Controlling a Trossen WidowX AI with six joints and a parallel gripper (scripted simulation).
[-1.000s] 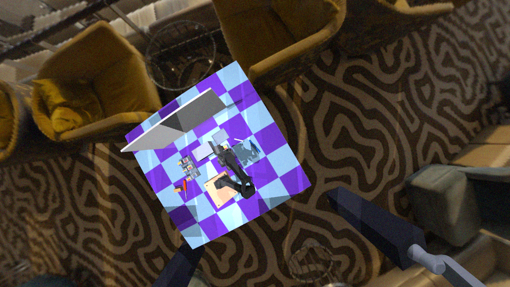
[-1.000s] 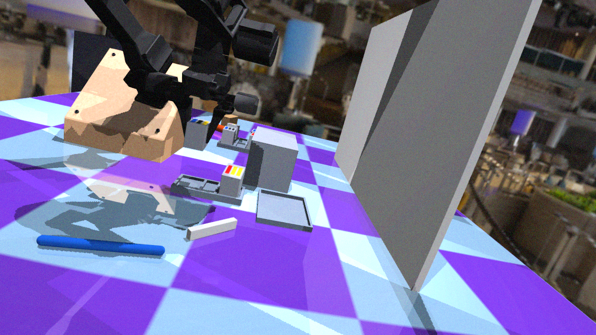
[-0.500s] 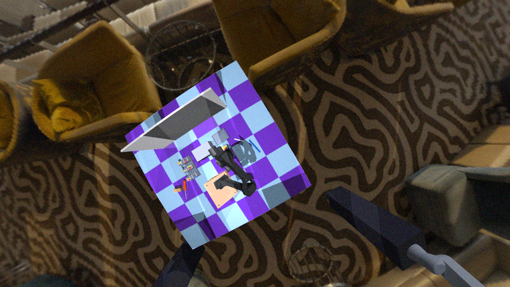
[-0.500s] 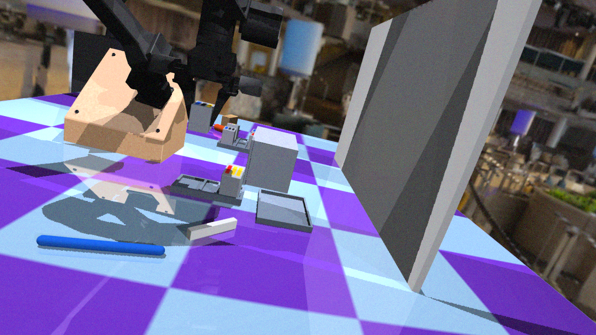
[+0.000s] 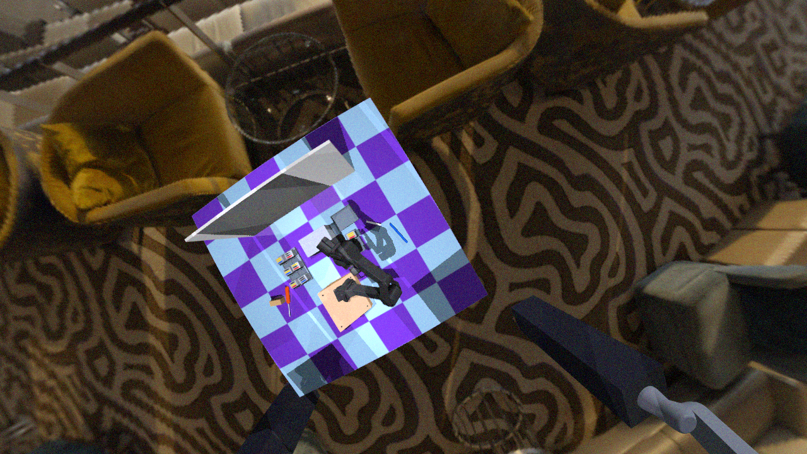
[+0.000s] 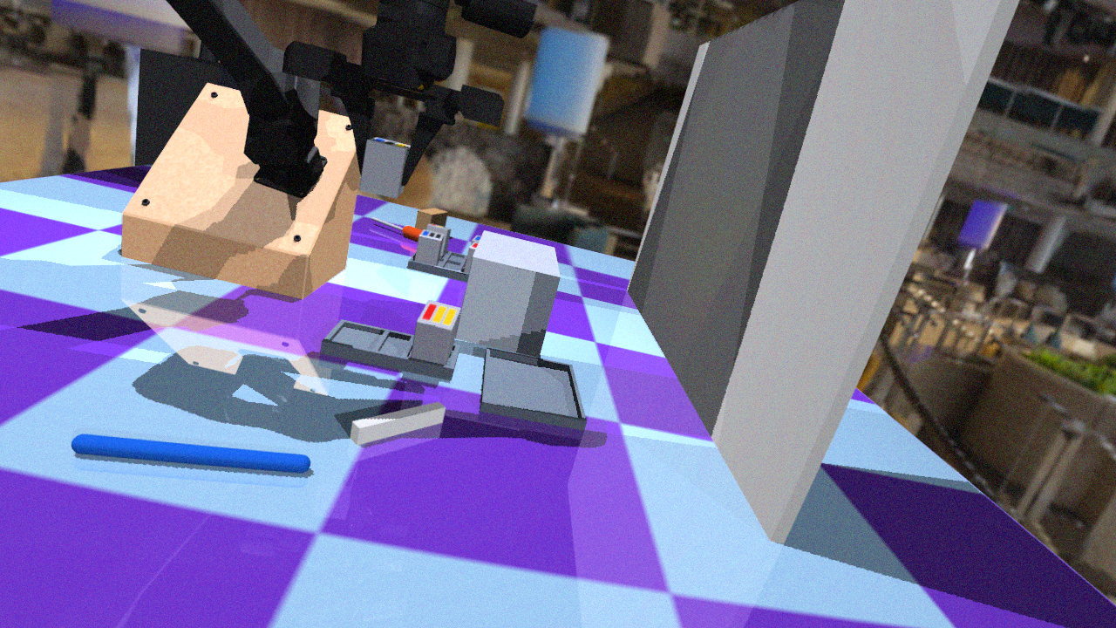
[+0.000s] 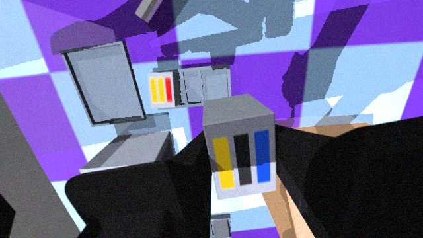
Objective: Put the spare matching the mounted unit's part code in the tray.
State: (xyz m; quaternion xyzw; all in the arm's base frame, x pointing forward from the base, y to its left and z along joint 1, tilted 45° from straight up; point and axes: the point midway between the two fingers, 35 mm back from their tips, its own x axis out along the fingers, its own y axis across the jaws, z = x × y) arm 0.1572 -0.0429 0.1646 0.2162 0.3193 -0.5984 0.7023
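Right now the dark grey tray is 18 cm ahead of my gripper tip and 16 cm below it. The rest, counted from my gripper tip: grey spare block (2 cm above); grey rack (4 cm ahead, 16 cm below); white bar (9 cm ahead, 14 cm to the right, 16 cm below).
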